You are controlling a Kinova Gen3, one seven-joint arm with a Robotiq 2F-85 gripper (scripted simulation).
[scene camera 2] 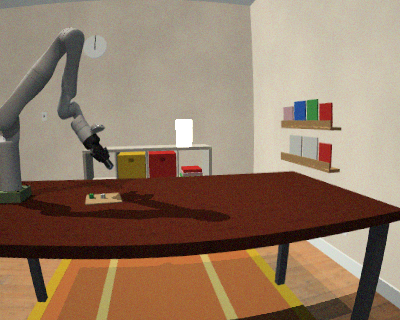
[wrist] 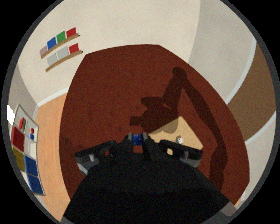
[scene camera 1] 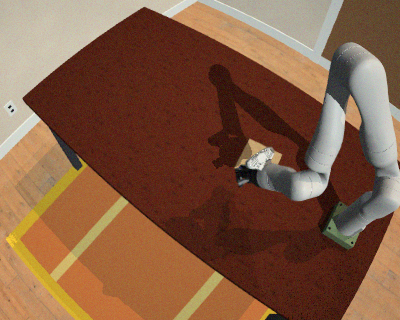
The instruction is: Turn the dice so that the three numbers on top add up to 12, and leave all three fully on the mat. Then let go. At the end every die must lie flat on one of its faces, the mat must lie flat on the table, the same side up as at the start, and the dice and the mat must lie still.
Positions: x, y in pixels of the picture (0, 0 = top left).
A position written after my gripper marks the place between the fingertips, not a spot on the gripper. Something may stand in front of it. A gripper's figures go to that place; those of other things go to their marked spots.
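Tan mat [wrist: 178, 128] at 0.32 m from the lens; my gripper [wrist: 137, 137] at 0.17 m from the lens.
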